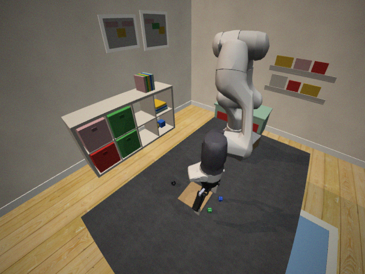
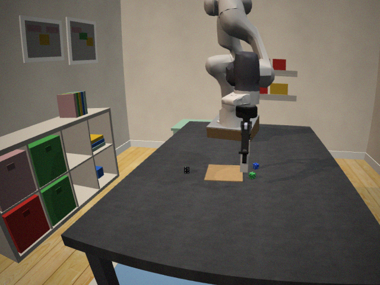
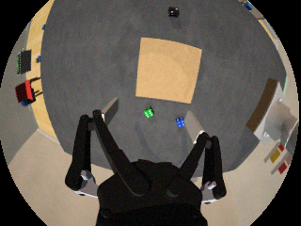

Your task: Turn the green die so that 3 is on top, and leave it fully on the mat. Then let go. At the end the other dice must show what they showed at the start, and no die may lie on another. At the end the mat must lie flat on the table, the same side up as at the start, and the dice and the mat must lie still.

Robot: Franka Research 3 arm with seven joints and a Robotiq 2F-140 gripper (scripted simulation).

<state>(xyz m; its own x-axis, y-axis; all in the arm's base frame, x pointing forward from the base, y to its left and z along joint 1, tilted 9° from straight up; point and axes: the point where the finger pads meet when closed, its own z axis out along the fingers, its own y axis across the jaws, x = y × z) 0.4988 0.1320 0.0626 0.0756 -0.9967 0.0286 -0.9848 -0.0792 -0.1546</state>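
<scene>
My hand is 6 cm above the green die and 3 cm to the right of it. Round my hand: blue die: 9 cm behind, 6 cm below, 4 cm to the left; tan mat: 8 cm to the right, 6 cm below, 2 cm behind; black die: 22 cm to the right, 6 cm below, 1 cm ahead.
</scene>
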